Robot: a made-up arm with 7 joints.
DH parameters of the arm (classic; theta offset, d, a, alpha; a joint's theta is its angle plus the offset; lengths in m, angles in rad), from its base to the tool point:
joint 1: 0 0.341 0 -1.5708
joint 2: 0 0 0 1.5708
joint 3: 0 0.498 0.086 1.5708
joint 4: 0 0 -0.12 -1.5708
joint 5: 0 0.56 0 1.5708
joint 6: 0 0 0.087 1.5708
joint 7: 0 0 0 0
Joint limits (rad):
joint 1: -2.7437..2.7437
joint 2: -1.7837..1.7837
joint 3: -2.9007..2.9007
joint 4: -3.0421..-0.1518
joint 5: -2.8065..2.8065
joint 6: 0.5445..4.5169
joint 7: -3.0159..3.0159
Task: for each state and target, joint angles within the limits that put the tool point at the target. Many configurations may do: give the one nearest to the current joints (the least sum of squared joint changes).
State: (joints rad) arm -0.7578 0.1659 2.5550 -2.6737 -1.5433 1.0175 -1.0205
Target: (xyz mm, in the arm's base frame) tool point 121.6 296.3 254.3
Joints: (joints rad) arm -0.9985 0.0921 2.3161 -2.9669 -1.5202 0.9585 -1.0205
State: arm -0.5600 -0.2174 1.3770 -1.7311 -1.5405 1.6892 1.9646
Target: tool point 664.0 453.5 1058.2
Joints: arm -0.2181 0.4245 1.2232 -1.1349 -1.5278 1.6420 1.9646
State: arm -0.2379 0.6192 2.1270 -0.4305 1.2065 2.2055 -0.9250
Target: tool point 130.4 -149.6 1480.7
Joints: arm -1.1260 0.1887 2.2706 -0.1518 1.0922 1.7586 -0.9250
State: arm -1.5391 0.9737 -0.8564 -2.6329 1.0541 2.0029 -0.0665
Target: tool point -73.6 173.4 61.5
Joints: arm -2.0433 1.5813 -0.4116 -2.9875 1.0382 1.8418 -0.0665
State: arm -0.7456 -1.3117 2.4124 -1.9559 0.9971 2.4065 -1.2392
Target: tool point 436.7 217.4 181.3
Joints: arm -1.2009 -1.4295 2.0064 -2.6521 1.0760 2.3892 -1.2392
